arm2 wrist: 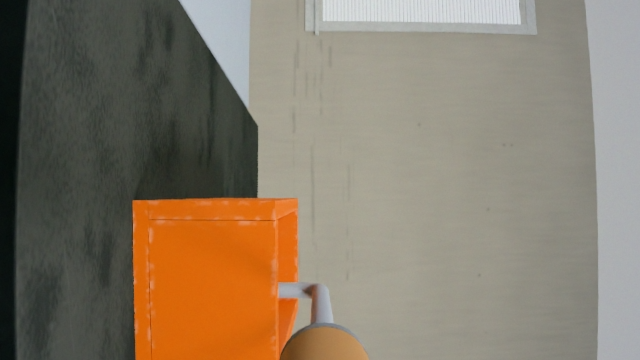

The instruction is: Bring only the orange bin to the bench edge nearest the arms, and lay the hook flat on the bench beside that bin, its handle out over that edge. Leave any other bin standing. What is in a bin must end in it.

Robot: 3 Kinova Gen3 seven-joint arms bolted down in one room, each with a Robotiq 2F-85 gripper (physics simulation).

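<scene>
The orange bin (212, 290) stands on the dark bench (75, 150), which appears turned sideways, with up toward the right. The near wall faces the camera, set back from the near bench edge at far left. The lower part of the picture cuts the bin off, and its contents are hidden. The hook (322, 306) has a grey rod and a tan handle at the bottom centre. Its bent end drops into the bin's open top behind the near wall. Arm2's gripper is shut on the hook at the handle, with its fingers below the picture. Arm1's and arm3's grippers do not show.
A beige wall (450, 200) stands behind the bench, with a white ribbed panel (420, 11) in a grey frame at the top. The bench's far corner is above the bin in the picture. No other bin shows in this view.
</scene>
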